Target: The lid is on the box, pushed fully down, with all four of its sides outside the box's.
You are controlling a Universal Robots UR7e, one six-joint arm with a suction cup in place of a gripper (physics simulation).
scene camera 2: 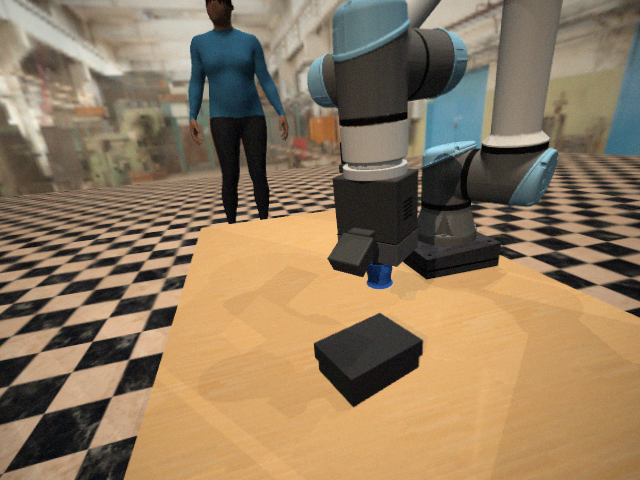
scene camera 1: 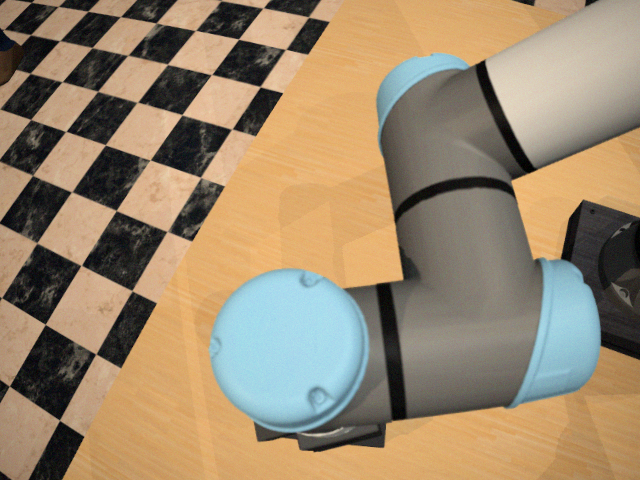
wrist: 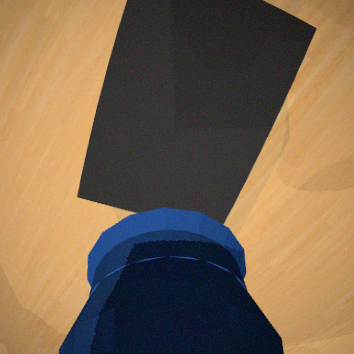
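Seen in the pictures: hand at its tool point: (scene camera 2: 379, 282) (wrist: 166, 278); arm's base at its link origin: (scene camera 2: 444, 234).
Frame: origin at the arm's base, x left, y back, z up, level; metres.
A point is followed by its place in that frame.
The black lid (scene camera 2: 369, 343) {x 0.274, y -0.401, z -0.011 m} (wrist: 185, 115) {x 0.269, y -0.400, z -0.011 m} lies level on the black box (scene camera 2: 387, 379) {x 0.310, y -0.396, z -0.049 m} in scene camera 2. Its rim overhangs the box walls on the two sides facing that camera; the lower part of the walls shows beneath it. The two far sides are hidden. In the wrist view the lid's top hides the box. My gripper, a blue suction cup (scene camera 2: 379, 285) (wrist: 167, 230), is off and empty. It hangs in the air above the lid, apart from it. In scene camera 1 the arm hides the cup, and lid and box cannot be told from the dark edges under the wrist.
The box stands on the wooden table (scene camera 1: 248, 222) {x 0.017, y -0.611, z -0.061 m} (scene camera 2: 232, 444) {x 0.297, y -0.610, z -0.061 m} (wrist: 40, 100) {x 0.355, y -0.357, z -0.061 m}. The arm's dark base (scene camera 1: 586, 237) {x -0.041, y -0.094, z -0.004 m} (scene camera 2: 460, 260) {x 0.100, y -0.044, z -0.028 m} stands at the table's back right. A person in a blue shirt (scene camera 2: 232, 72) stands on the checkered floor beyond the table's far edge.
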